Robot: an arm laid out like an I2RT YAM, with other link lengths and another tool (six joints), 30 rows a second.
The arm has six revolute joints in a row. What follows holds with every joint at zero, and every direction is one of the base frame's. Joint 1 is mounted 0.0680 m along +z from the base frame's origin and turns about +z. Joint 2 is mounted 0.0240 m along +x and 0.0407 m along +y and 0.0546 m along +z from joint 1 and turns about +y. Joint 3 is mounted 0.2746 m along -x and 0.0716 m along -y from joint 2 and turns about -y. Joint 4 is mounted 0.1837 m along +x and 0.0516 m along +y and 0.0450 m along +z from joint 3 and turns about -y. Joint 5 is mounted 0.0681 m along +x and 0.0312 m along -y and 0.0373 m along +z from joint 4 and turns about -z. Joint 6 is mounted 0.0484 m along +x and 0.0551 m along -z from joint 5 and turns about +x. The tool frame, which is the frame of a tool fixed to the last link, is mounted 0.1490 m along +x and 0.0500 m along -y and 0.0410 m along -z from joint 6; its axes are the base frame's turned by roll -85.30, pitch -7.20 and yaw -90.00 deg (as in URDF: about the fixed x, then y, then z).
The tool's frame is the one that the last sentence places.
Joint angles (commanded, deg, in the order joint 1, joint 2, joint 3, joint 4, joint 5, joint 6), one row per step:
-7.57 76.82 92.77 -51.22 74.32 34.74
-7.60 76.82 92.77 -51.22 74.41 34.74
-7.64 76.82 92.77 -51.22 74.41 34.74
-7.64 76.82 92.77 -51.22 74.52 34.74
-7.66 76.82 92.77 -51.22 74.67 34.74
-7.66 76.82 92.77 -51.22 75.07 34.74
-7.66 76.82 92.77 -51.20 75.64 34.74
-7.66 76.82 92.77 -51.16 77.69 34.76
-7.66 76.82 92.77 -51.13 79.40 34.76
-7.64 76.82 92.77 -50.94 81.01 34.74
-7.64 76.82 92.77 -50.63 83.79 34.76
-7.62 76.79 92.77 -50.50 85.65 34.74
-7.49 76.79 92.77 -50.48 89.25 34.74
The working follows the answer.
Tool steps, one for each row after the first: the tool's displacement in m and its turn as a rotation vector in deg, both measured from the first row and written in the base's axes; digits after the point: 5 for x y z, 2 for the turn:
-0.00037 -0.00009 0.00018 -0.05 0.01 -0.10
-0.00053 -0.00019 0.00018 -0.05 0.01 -0.14
-0.00084 -0.00022 0.00039 -0.11 0.02 -0.23
-0.00135 -0.00030 0.00069 -0.20 0.03 -0.38
-0.00248 -0.00039 0.00147 -0.43 0.06 -0.70
-0.00406 -0.00051 0.00261 -0.76 0.08 -1.17
-0.00977 -0.00075 0.00666 -1.93 0.18 -2.85
-0.01456 -0.00077 0.01007 -2.92 0.28 -4.24
-0.01868 -0.00062 0.01335 -3.85 0.23 -5.54
-0.02595 -0.00006 0.01891 -5.46 0.12 -7.83
-0.03104 0.00065 0.02267 -6.52 0.12 -9.34
-0.04058 0.00277 0.02972 -8.57 0.36 -12.17

Tool pose at each row, in the base's axes (x y z in m, rotation vector in deg; rounded; the steps above come from the unrounded poses):
0.13620 -0.22525 0.35814 14.37 -130.81 122.05
0.13583 -0.22534 0.35831 14.25 -130.71 122.05
0.13567 -0.22544 0.35831 14.20 -130.70 122.03
0.13536 -0.22547 0.35853 14.10 -130.59 122.06
0.13486 -0.22555 0.35882 13.94 -130.43 122.08
0.13372 -0.22564 0.35961 13.58 -130.04 122.15
0.13215 -0.22576 0.36075 13.05 -129.49 122.27
0.12643 -0.22600 0.36480 11.16 -127.49 122.66
0.12164 -0.22602 0.36820 9.61 -125.80 122.94
0.11752 -0.22587 0.37149 8.05 -124.27 123.29
0.11025 -0.22531 0.37705 5.30 -121.63 123.81
0.10517 -0.22460 0.38080 3.59 -119.83 124.08
0.09562 -0.22248 0.38785 0.69 -116.29 124.39

